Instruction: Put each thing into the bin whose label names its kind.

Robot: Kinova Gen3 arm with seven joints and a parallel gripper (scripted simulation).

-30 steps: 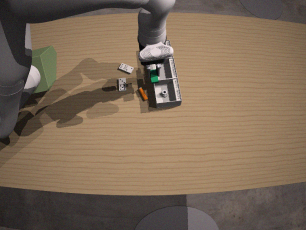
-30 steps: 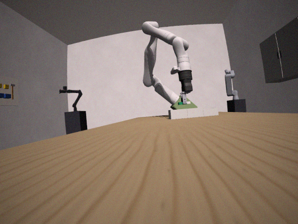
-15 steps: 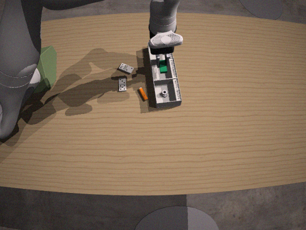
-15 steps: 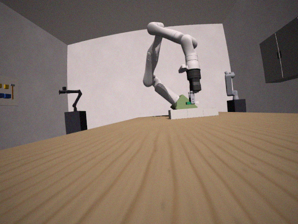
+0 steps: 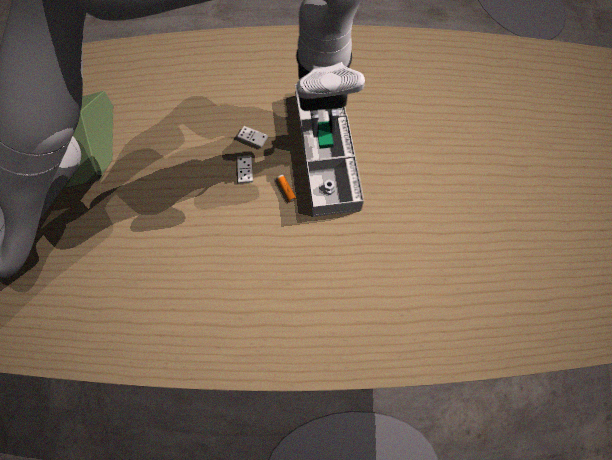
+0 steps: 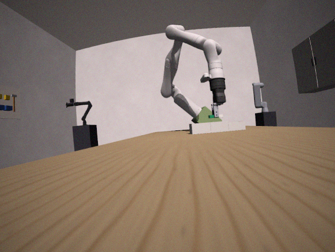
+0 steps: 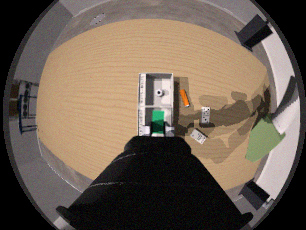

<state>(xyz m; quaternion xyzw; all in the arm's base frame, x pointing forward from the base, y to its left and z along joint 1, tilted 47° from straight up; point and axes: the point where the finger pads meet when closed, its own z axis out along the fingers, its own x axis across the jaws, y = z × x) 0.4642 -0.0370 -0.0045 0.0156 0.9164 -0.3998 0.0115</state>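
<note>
My hand is 80 mm past the orange battery, 80 mm above it and 70 mm to the left of it. Round my hand: green block: 10 mm to the left, 10 mm below.
</note>
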